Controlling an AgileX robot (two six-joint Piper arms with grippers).
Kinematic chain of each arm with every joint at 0, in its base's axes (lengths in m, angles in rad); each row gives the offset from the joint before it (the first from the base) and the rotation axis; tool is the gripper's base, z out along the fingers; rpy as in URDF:
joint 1: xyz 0 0 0.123 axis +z
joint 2: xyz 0 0 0 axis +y
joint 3: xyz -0.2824 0 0.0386 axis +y
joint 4: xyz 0.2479 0 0.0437 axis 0.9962 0 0.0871
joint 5: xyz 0 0 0 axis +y
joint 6: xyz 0.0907 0 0.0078 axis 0.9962 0 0.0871
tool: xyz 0 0 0 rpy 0 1.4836 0
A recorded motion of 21 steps. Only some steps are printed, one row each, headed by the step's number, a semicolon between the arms.
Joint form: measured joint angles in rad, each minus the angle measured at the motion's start. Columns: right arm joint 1, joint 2, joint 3, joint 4, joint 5, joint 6; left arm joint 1, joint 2, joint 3, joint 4, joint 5, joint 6.
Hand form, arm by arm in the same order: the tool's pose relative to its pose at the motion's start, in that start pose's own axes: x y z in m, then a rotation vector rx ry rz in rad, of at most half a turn. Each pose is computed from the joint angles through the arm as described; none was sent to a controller.
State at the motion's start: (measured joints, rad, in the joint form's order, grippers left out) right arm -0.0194 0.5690 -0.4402 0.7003 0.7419 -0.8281; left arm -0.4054 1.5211 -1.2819 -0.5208 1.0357 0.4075
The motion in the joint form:
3: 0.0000 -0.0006 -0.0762 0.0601 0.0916 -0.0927; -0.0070 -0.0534 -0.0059 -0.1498 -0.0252 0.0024
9: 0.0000 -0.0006 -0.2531 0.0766 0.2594 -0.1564; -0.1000 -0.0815 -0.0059 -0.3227 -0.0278 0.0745
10: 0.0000 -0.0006 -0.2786 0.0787 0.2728 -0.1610; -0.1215 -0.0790 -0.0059 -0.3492 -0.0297 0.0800
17: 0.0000 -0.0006 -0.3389 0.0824 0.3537 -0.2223; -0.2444 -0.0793 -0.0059 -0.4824 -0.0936 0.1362
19: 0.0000 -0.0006 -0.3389 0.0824 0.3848 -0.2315; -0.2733 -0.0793 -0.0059 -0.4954 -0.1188 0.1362
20: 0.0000 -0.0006 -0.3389 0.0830 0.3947 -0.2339; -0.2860 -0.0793 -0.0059 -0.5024 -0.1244 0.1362
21: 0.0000 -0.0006 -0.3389 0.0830 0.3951 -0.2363; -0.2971 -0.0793 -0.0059 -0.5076 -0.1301 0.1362
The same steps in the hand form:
3: -0.0183 0.0088 -0.0120 -0.0769 -0.0384 -0.0866; -0.0063 -0.0207 -0.0191 0.1074 -0.1232 -0.0418
9: -0.0532 0.0233 -0.0437 -0.1599 -0.0887 -0.2376; -0.0080 -0.0633 -0.0225 0.2883 -0.1736 0.0246
10: -0.0583 0.0250 -0.0486 -0.1628 -0.1019 -0.2553; -0.0082 -0.0707 -0.0204 0.3199 -0.1724 0.0299
17: -0.0664 0.0321 -0.0608 -0.2031 -0.1049 -0.3538; -0.0090 -0.1120 -0.0152 0.4590 -0.2186 0.0818
19: -0.0642 0.0339 -0.0611 -0.2266 -0.0859 -0.3661; -0.0089 -0.1201 -0.0137 0.4739 -0.2293 0.0867
20: -0.0635 0.0345 -0.0612 -0.2345 -0.0803 -0.3691; -0.0084 -0.1240 -0.0131 0.4840 -0.2295 0.0894
21: -0.0635 0.0345 -0.0612 -0.2348 -0.0803 -0.3715; -0.0079 -0.1273 -0.0126 0.4918 -0.2300 0.0919

